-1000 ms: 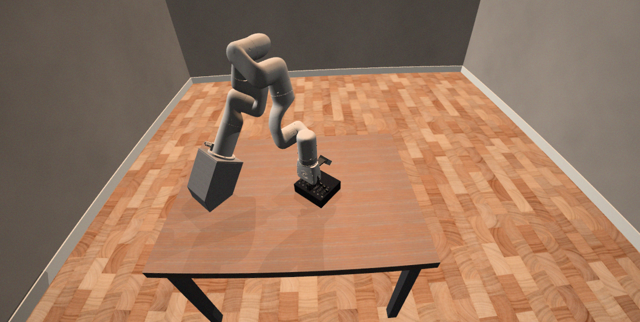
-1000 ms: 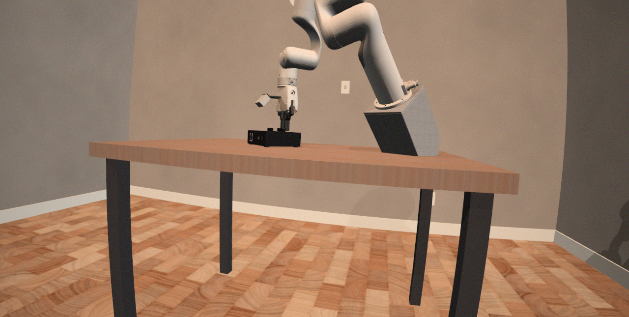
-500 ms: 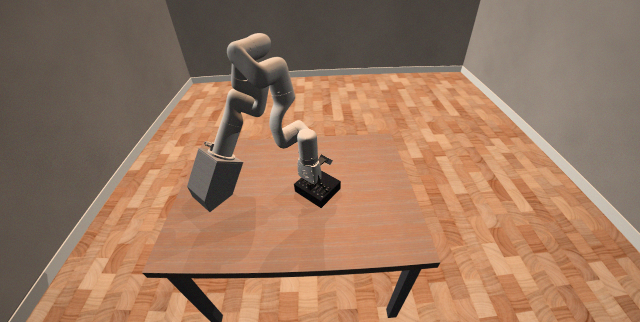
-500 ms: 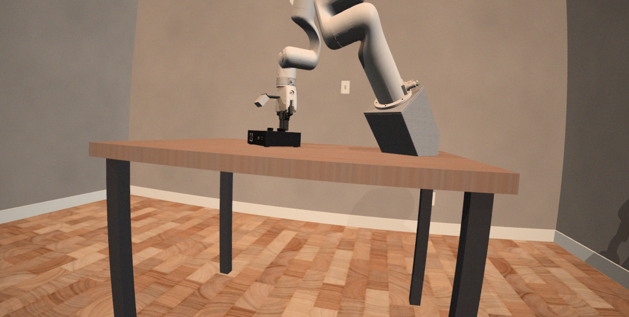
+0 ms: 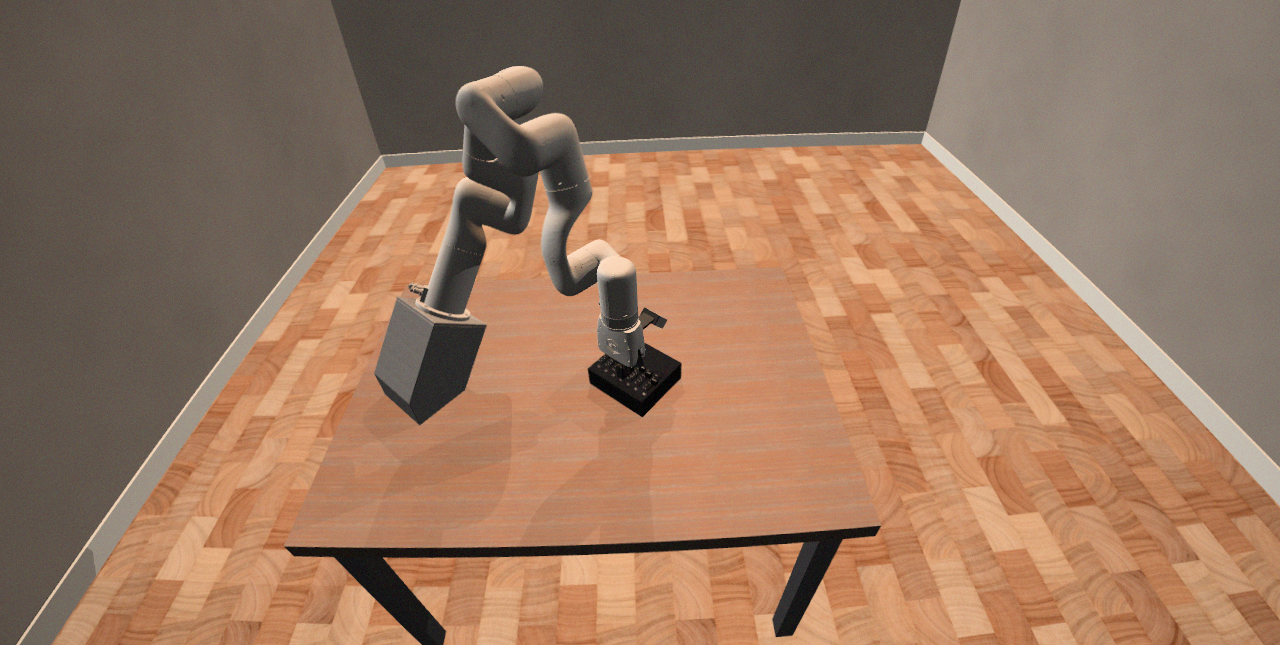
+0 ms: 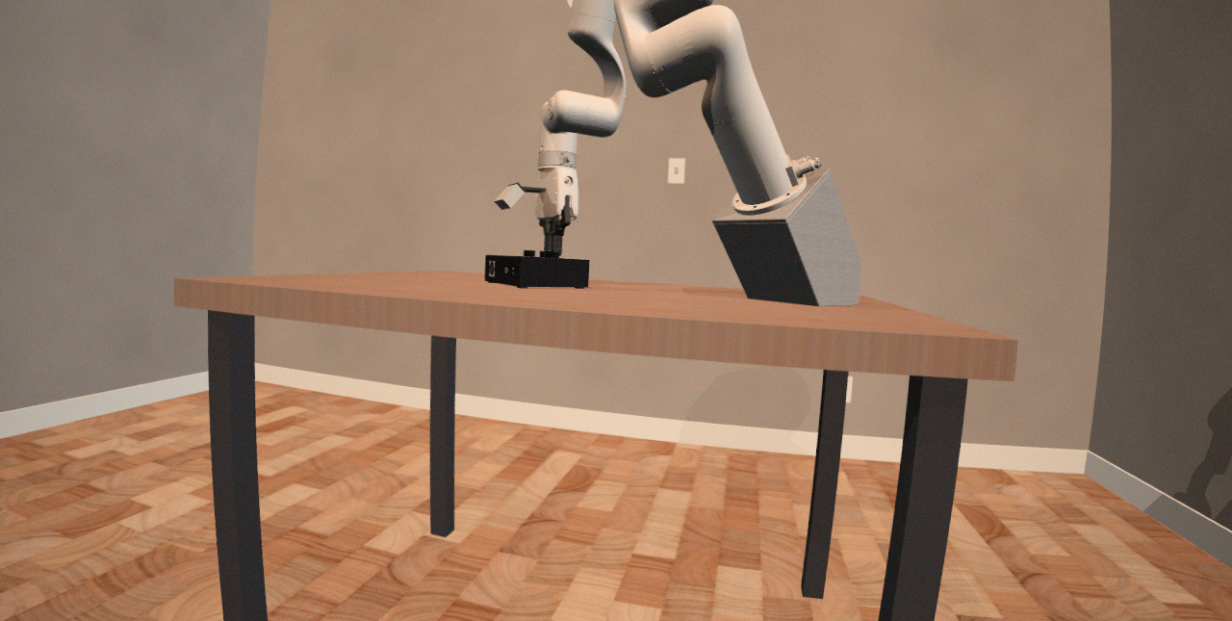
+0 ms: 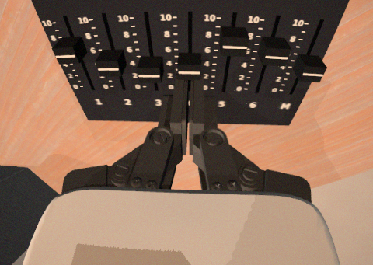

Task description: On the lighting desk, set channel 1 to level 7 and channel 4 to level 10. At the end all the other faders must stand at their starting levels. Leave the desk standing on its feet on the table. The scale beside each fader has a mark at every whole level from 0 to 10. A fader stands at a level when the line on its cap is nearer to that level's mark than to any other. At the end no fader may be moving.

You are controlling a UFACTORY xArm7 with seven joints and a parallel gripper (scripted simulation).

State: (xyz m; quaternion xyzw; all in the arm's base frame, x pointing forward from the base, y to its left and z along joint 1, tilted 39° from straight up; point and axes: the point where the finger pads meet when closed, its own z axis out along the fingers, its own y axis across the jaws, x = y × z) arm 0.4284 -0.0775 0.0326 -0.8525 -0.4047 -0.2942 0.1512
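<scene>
Right now my hand is 30 mm to the right of the channel 3 fader cap, 10 mm past it and 10 mm above it. From my hand the other things lie so: channel 5 fader cap 40 mm ahead, 20 mm to the left, 10 mm below; then channel 2 fader cap 40 mm to the left, 20 mm behind, 10 mm below; then channel 4 fader cap 20 mm to the left, 10 mm below, 10 mm ahead.
</scene>
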